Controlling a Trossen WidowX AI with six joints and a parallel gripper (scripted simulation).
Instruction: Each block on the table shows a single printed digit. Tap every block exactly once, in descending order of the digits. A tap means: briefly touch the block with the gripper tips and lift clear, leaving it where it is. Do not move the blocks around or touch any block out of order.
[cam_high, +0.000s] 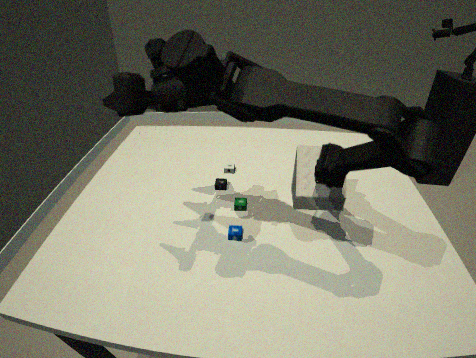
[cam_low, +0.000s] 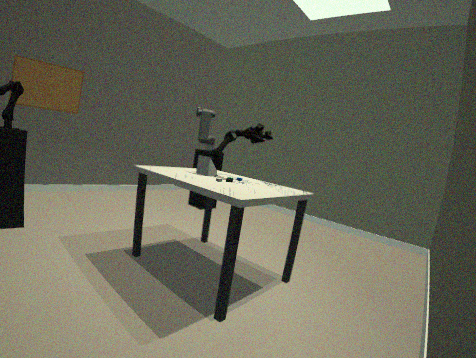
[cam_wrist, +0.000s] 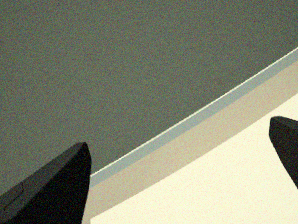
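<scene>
Right now my gripper tip is 210 mm past the blue block, 20 mm to the left of it and 330 mm above it. From my gripper tip the other things lie so: black block marked 7: 140 mm behind, 200 mm to the right, 330 mm below; then green block: 210 mm behind, 120 mm to the right, 330 mm below.
</scene>
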